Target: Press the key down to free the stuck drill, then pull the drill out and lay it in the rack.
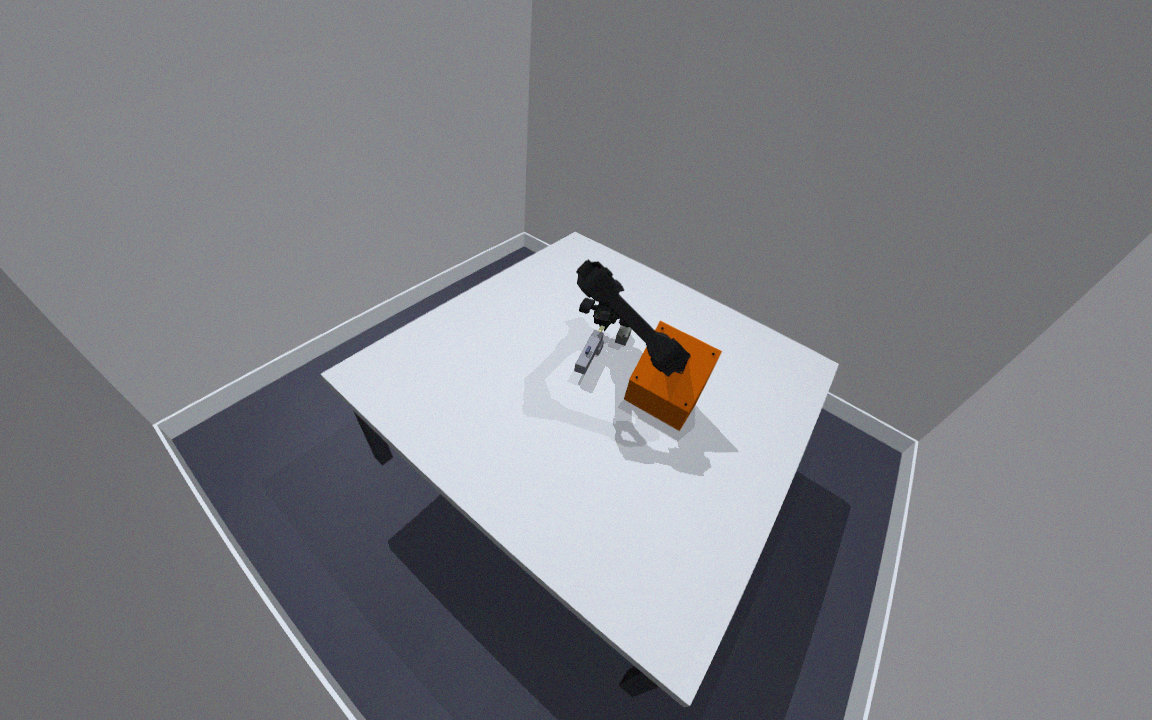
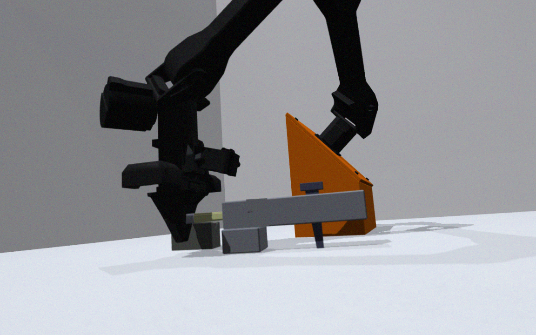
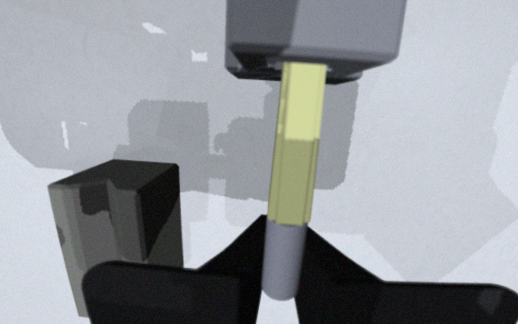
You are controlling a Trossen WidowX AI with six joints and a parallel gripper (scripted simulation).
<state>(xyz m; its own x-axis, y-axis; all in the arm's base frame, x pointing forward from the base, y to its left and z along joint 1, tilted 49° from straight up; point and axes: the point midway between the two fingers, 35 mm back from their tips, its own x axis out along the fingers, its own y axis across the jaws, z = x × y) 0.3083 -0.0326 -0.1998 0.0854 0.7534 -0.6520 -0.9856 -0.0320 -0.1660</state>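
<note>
Now: gripper tip 1 cm past the drill, 5 cm to the right of it and 3 cm below it. Round my gripper tip: grey housing 2 cm behind, 15 cm to the left, 2 cm above; then dark t-shaped key 3 cm behind, 18 cm to the left, 4 cm above; then dark v-notched rack 7 cm behind, 2 cm to the right.
</note>
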